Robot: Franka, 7 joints.
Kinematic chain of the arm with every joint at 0, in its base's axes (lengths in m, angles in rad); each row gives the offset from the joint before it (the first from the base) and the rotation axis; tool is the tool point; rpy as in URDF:
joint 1: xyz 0 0 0.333 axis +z
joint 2: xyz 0 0 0 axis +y
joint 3: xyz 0 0 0.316 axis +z
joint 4: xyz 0.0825 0 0 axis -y
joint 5: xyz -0.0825 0 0.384 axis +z
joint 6: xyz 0 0 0 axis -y
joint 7: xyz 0.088 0 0 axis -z
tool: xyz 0 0 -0.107 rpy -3.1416 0 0
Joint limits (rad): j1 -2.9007..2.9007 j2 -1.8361..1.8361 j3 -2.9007..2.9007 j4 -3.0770..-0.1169 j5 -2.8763..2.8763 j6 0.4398..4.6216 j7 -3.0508..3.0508
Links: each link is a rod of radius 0.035 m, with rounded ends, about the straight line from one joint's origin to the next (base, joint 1, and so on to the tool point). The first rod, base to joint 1, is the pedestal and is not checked.
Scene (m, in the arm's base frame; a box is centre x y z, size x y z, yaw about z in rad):
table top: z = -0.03
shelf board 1: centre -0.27 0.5 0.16 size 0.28 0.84 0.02 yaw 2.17
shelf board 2: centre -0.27 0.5 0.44 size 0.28 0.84 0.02 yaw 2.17
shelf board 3: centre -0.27 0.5 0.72 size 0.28 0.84 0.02 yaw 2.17
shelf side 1: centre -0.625 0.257 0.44 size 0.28 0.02 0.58 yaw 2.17
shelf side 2: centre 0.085 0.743 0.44 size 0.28 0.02 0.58 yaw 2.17
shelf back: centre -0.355 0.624 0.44 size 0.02 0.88 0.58 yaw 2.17
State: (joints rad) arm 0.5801 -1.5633 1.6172 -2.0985 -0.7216 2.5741 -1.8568
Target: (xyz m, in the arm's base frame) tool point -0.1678 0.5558 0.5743
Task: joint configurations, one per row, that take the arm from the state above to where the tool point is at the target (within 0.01 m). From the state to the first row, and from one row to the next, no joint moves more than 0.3 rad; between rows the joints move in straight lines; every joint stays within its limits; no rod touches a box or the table.
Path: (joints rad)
1: 0.5283 -1.5230 1.6193 -2.3431 -0.9613 2.4739 -1.7499
2: 0.4764 -1.4828 1.6214 -2.5877 -1.2010 2.3738 -1.6431
3: 0.4246 -1.4425 1.6235 -2.8324 -1.4407 2.2736 -1.5362
4: 0.3728 -1.4022 1.6257 -3.0770 -1.6804 2.1734 -1.4294
5: 0.3672 -1.4512 1.4578 -2.9670 -1.4337 2.1918 -1.5362
6: 0.3617 -1.5002 1.2900 -2.8571 -1.1869 2.2101 -1.6431
7: 0.3561 -1.5492 1.1222 -2.7471 -0.9401 2.2285 -1.7499
8: 0.3506 -1.5981 0.9544 -2.6371 -0.6933 2.2469 -1.8568
9: 0.2558 -1.4936 1.0445 -2.4181 -0.6990 2.3481 -1.8568
10: 0.1611 -1.3891 1.1347 -2.1990 -0.7047 2.4493 -1.8568
11: 0.0663 -1.2846 1.2248 -1.9800 -0.7104 2.5505 -1.8568

